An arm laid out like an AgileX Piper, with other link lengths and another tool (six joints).
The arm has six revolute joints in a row. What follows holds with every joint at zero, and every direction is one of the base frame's. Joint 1 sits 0.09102 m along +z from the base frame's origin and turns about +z. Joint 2 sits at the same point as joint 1 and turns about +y. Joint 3 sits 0.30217 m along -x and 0.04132 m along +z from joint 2 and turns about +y. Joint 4 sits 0.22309 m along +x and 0.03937 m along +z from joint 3 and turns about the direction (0.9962, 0, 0.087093). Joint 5 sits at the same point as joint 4 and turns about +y. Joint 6 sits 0.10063 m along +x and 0.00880 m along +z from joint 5 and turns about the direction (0.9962, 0, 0.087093). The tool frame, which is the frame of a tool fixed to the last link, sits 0.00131 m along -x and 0.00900 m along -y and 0.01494 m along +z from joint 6; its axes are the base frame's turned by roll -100.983, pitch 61.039 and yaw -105.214 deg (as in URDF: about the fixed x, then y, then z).
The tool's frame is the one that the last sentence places.
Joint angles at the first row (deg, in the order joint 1, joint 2, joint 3, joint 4, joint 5, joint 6):
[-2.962 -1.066 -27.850 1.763 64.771 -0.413]
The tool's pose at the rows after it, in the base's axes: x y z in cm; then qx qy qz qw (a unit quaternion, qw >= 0):
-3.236 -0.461 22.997 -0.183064 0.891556 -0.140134 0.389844
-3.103 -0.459 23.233 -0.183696 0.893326 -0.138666 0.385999
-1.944 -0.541 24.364 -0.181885 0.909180 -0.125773 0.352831
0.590 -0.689 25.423 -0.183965 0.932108 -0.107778 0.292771
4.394 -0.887 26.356 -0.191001 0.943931 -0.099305 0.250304
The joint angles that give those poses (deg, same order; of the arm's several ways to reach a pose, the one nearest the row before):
[-2.961 -1.066 -27.850 1.762 64.771 -0.412]
[-2.965 -0.197 -28.273 1.818 64.841 -0.415]
[-2.963 5.720 -30.263 1.816 65.272 0.469]
[-2.963 15.521 -32.081 1.817 64.902 1.080]
[-2.962 26.906 -33.579 1.816 60.218 0.518]

